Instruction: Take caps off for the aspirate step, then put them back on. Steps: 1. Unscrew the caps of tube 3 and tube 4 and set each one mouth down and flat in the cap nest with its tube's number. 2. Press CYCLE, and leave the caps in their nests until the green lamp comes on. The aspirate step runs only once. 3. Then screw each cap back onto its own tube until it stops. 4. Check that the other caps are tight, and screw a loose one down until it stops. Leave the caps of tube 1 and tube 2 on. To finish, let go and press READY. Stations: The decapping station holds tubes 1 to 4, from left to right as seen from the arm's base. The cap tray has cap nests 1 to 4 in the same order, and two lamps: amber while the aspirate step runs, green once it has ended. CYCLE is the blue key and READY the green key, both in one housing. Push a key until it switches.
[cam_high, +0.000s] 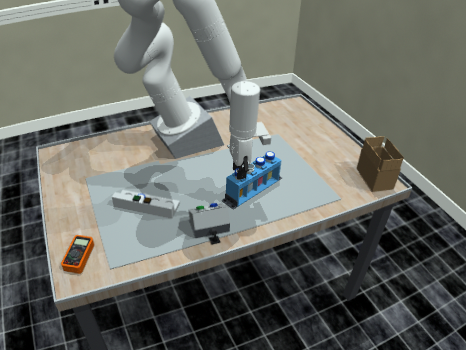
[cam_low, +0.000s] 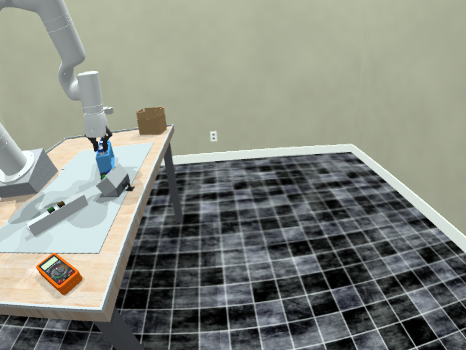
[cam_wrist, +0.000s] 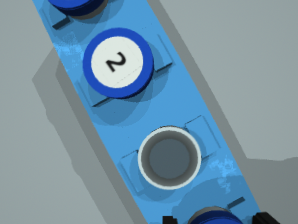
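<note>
Now: hand 10 mm above the blue-and-white cap. Round my hand: green key (70 mm ahead, 160 mm to the right, 60 mm below); then blue key (70 mm ahead, 120 mm to the right, 60 mm below); then key housing (90 mm ahead, 140 mm to the right, 80 mm below).
</note>
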